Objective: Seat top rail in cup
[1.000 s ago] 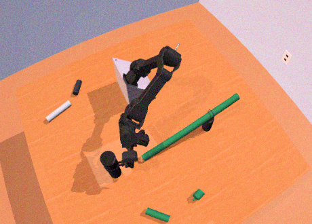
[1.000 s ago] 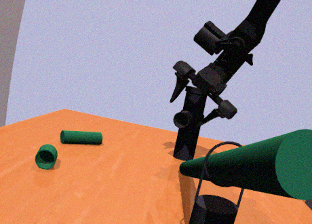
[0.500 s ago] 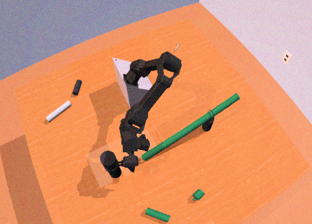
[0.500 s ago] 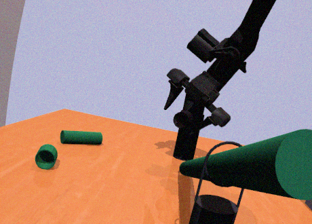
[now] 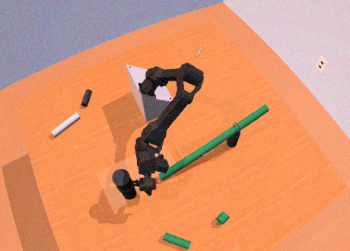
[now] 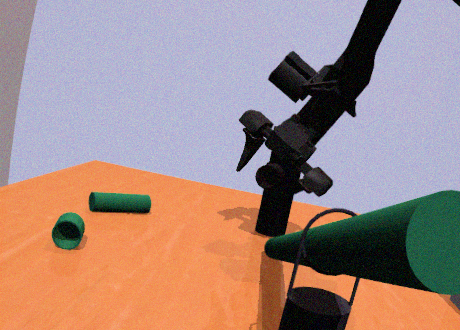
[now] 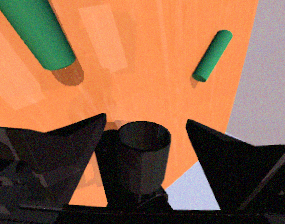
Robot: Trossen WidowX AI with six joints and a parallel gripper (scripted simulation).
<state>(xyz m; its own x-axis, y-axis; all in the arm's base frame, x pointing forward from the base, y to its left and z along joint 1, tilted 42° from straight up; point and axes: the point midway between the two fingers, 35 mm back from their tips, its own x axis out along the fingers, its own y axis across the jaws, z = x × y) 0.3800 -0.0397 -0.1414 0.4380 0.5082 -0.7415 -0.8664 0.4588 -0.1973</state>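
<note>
Now: the dark rail-end cup 3 cm above my gripper tip, 2 cm to the right of it and 2 cm behind it. The rest, counted from my gripper tip: green cap 22 cm to the left, 22 cm ahead, 7 cm below; white-grey tube 48 cm behind, 29 cm to the right, 8 cm below; green pipe piece 23 cm ahead, 8 cm below, 3 cm to the left.
</note>
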